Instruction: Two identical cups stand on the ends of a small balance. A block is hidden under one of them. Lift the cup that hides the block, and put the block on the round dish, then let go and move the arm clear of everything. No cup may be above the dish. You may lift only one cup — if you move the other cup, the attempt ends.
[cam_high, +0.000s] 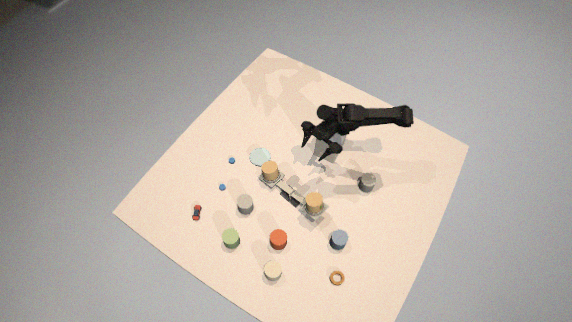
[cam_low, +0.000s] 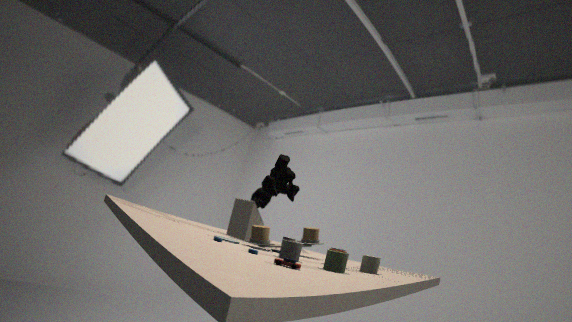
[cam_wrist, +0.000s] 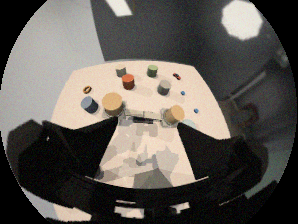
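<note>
Now: the tan cup 18 cm below my gripper tip, 17 cm to the right of it and 6 cm ahead of it. From my gripper tip the other things lie so: pale blue round dish 25 cm to the right, 24 cm below; then balance beam 20 cm below, 9 cm ahead, 2 cm to the right; then balance 22 cm below, 10 cm ahead, 2 cm to the right.
</note>
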